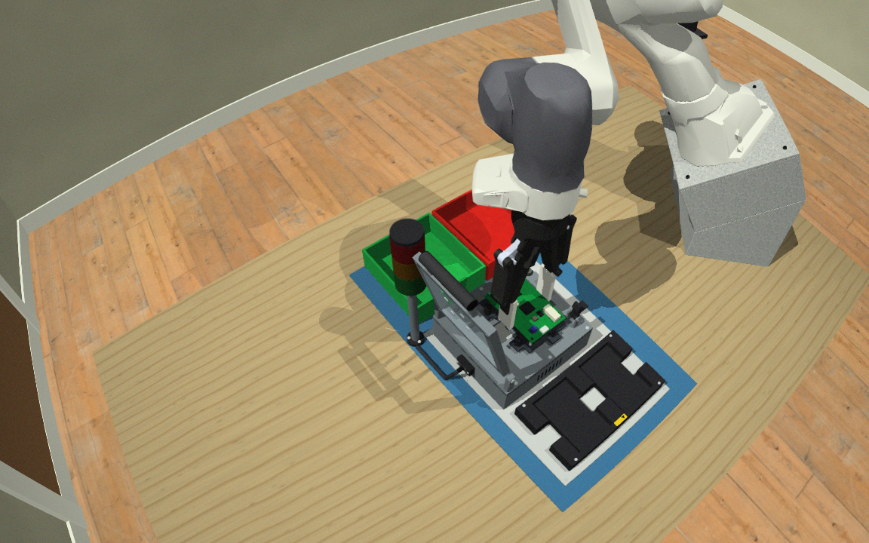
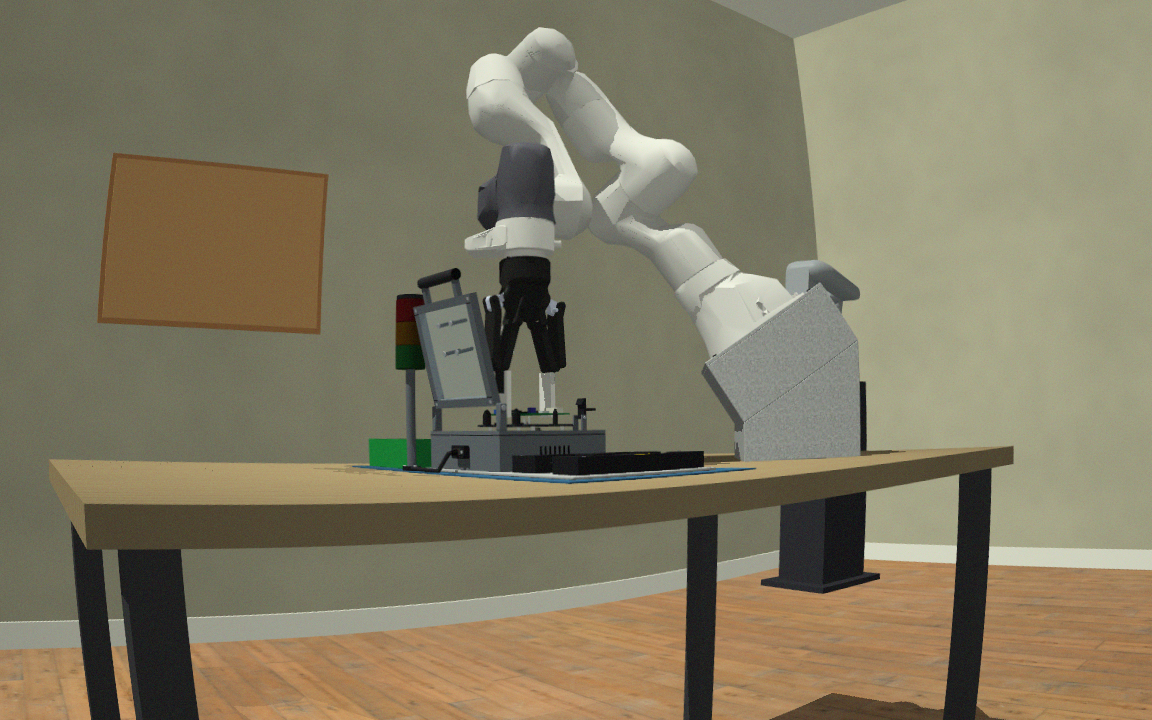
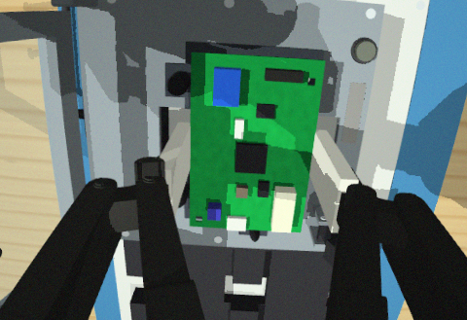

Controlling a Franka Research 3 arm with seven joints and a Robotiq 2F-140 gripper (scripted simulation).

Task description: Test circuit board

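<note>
Now: the green circuit board 2 cm below my hand. From my hand the other things lie so: clear lid (12 cm ahead, 2 cm to the left, 8 cm above); latch hook (7 cm behind, 5 cm to the left, 2 cm below); tester plate (1 cm ahead, 1 cm to the left, 4 cm below).
</note>
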